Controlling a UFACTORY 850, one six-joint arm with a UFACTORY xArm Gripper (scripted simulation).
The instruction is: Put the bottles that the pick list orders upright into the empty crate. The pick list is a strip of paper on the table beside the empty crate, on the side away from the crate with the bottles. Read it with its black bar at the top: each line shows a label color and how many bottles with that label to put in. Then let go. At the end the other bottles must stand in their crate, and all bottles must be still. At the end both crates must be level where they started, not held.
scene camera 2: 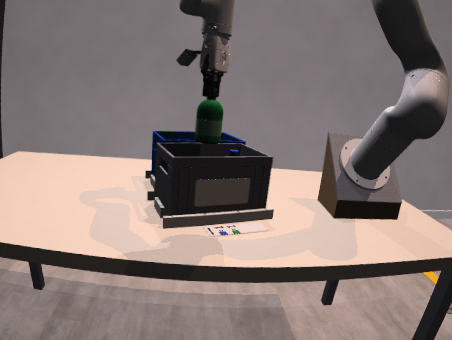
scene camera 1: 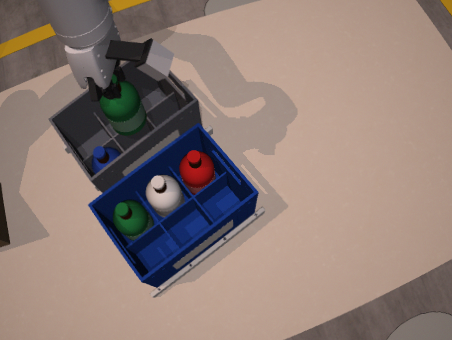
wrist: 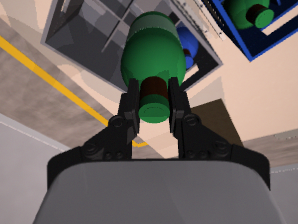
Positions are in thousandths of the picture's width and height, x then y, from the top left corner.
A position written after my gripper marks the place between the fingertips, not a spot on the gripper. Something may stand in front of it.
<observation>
I see my gripper (scene camera 2: 466, 284), a blue crate (scene camera 1: 503, 593) and a grey crate (scene camera 1: 388, 337).
The blue crate shows as well in scene camera 2 (scene camera 2: 351, 401). The grey crate shows as well in scene camera 2 (scene camera 2: 446, 525). My gripper shows as well in the wrist view (wrist: 515, 404).
</observation>
